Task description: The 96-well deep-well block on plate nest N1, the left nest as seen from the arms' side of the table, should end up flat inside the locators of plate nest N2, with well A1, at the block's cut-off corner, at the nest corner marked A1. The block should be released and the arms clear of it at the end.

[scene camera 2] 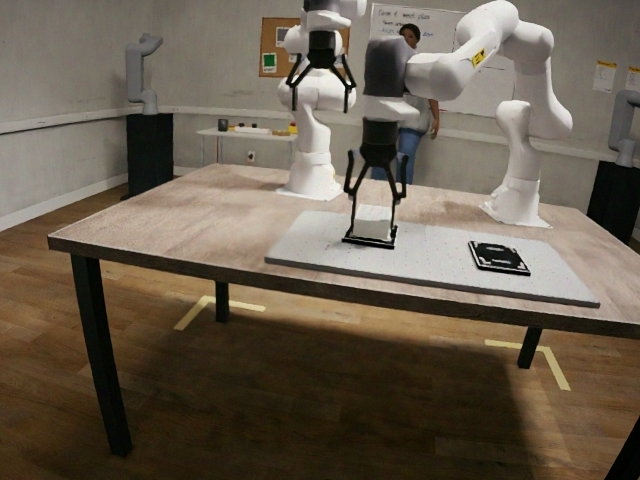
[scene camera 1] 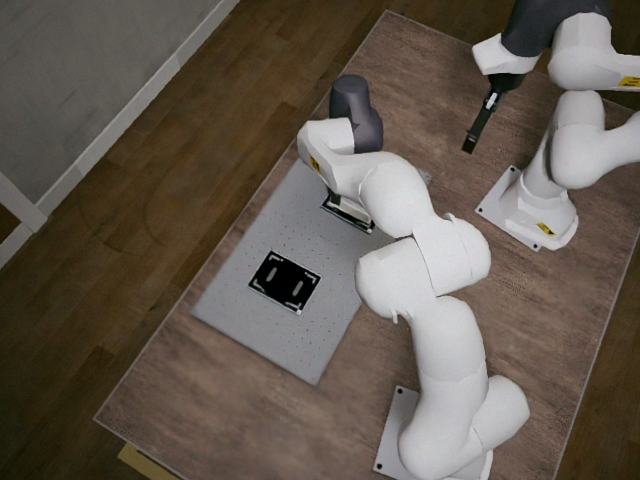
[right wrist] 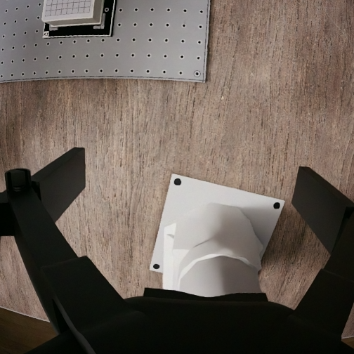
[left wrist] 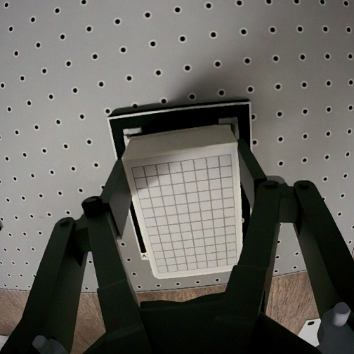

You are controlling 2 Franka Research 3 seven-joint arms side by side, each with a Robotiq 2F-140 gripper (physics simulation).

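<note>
The white 96-well block (scene camera 2: 373,219) (left wrist: 187,205) (right wrist: 72,11) is upright over nest N2, the black plate nest (scene camera 1: 369,229) (scene camera 2: 368,243) (left wrist: 180,114) (right wrist: 85,33). My left gripper (scene camera 2: 373,226) (left wrist: 182,164) is shut on its two long sides. In the left wrist view, two locators show beyond the block's far end, and a partly covered "A" label is at the nest's lower left. The block is low, but I cannot tell whether it sits flat inside the locators; its cut corner is unclear. Nest N1 (scene camera 1: 284,281) (scene camera 2: 498,257) is empty. My right gripper (scene camera 1: 469,143) (scene camera 2: 320,109) (right wrist: 191,176) is open and empty, high above the table.
Both nests are on the grey perforated board (scene camera 1: 242,294) (scene camera 2: 423,258) (left wrist: 60,130) (right wrist: 160,45) on the wooden table (scene camera 1: 248,413) (scene camera 2: 155,222). The left arm reaches across the board. The right arm's base plate (scene camera 1: 491,201) (right wrist: 175,200) stands under the right gripper's view.
</note>
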